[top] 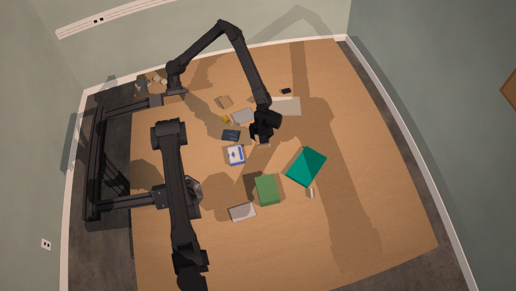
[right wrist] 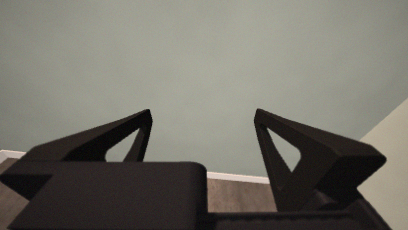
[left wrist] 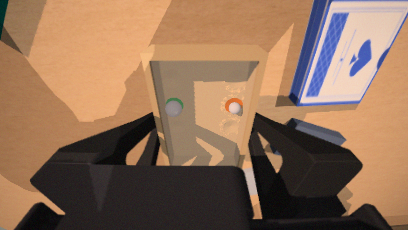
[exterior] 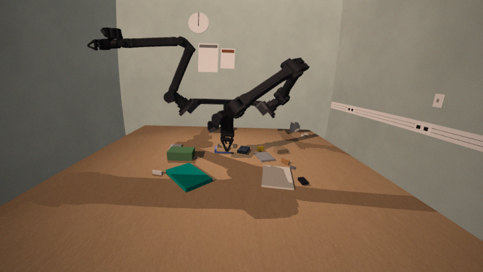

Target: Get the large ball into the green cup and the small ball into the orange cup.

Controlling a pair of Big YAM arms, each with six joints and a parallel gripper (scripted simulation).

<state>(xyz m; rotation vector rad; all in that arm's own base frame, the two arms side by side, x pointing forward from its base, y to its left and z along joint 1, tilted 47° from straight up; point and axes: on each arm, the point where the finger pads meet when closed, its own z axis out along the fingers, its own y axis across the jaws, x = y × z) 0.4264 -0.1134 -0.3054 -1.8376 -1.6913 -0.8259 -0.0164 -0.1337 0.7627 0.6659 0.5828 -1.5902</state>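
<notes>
My left gripper is now 1 cm above the covered wooden puzzle. Also, from my left hand: grey pad: 5 cm behind, 23 cm to the left, 8 cm below; then blue-and-white box: 15 cm behind, 2 cm to the right, 7 cm below; then navy block: 15 cm behind, 11 cm to the left, 7 cm below.
</notes>
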